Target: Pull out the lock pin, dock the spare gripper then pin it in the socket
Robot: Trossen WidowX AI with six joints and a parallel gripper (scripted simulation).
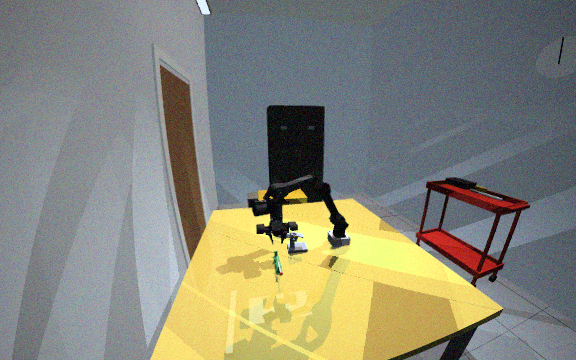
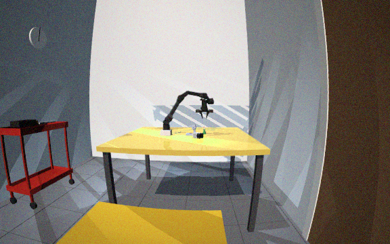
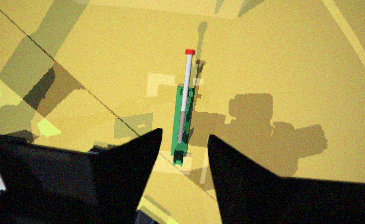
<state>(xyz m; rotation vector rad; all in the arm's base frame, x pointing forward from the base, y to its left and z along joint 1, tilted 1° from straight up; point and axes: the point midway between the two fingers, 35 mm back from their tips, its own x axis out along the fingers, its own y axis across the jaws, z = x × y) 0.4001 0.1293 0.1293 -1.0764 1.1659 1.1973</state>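
Right now the green bracket is 4 cm to the right of my gripper tip and 13 cm below it. Round my gripper tip: spare gripper: 10 cm behind, 30 cm to the right, 13 cm below; then mount: 13 cm behind, 15 cm to the right, 10 cm below.
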